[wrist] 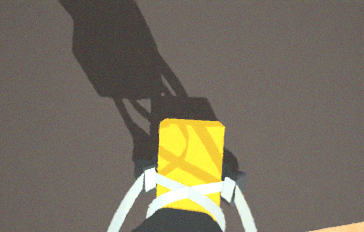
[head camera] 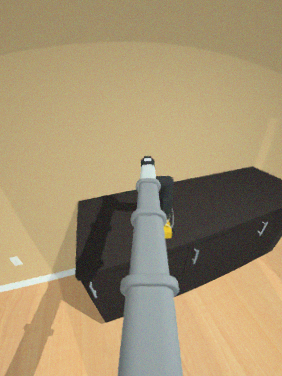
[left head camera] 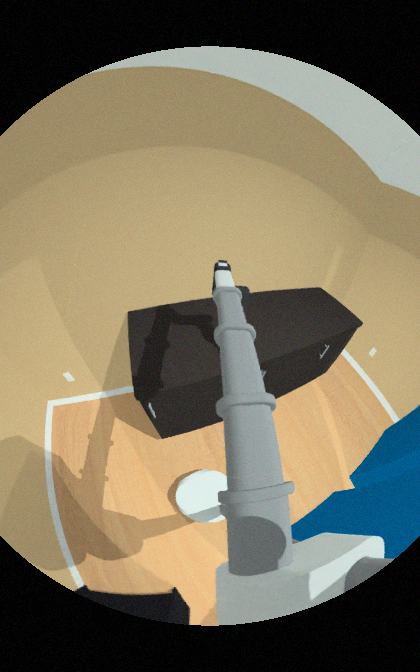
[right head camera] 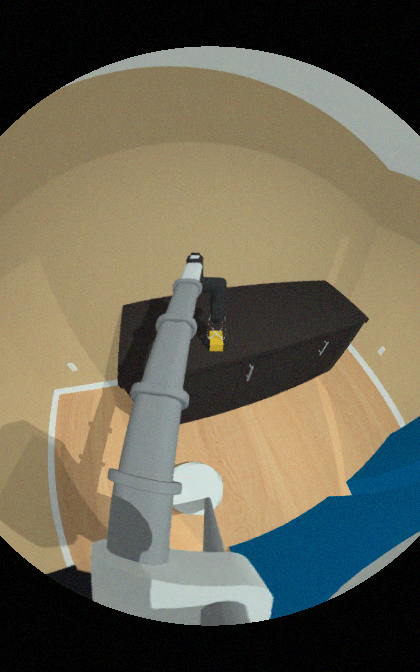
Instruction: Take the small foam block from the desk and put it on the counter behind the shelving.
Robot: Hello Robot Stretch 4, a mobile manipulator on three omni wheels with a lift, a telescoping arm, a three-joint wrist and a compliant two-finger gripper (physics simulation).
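Frame: origin at the robot's base, x ahead, y left, z up, level; millimetres.
Where they show: gripper, fingertip midpoint: (wrist: 190,171) (head camera: 165,234).
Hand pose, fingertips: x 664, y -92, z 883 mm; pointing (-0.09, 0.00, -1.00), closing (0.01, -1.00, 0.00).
After its pixels a point has its place.
The foam block is yellow (head camera: 168,230) {x 648, y -106, z 928 mm} (right head camera: 216,341) (wrist: 190,150) {x 698, y -89, z 929 mm}. My gripper (right head camera: 216,336) (wrist: 190,171) {x 664, y -92, z 883 mm} is shut on it, one fingertip on each side, in the wrist view. The dark counter (head camera: 215,205) {x 909, y -468, z 883 mm} (left head camera: 290,315) (right head camera: 280,315) (wrist: 300,100) {x 758, y -202, z 883 mm} is below the block. In the wrist view the shadow of the block and the fingers falls on the counter top close by the block; the gap beneath the block is hard to judge. The arm hides the block in the left head view and part of it in the head view. Desk and shelving cannot be made out.
A tan wall (head camera: 125,110) {x 1131, y 134, z 1470 mm} (left head camera: 200,210) (right head camera: 210,210) rises behind the counter. A round white object (left head camera: 202,495) (right head camera: 200,487) is on the wood floor in front. A large blue object (left head camera: 380,490) (right head camera: 320,530) is at the right. A black object (left head camera: 140,607) is at the lower left.
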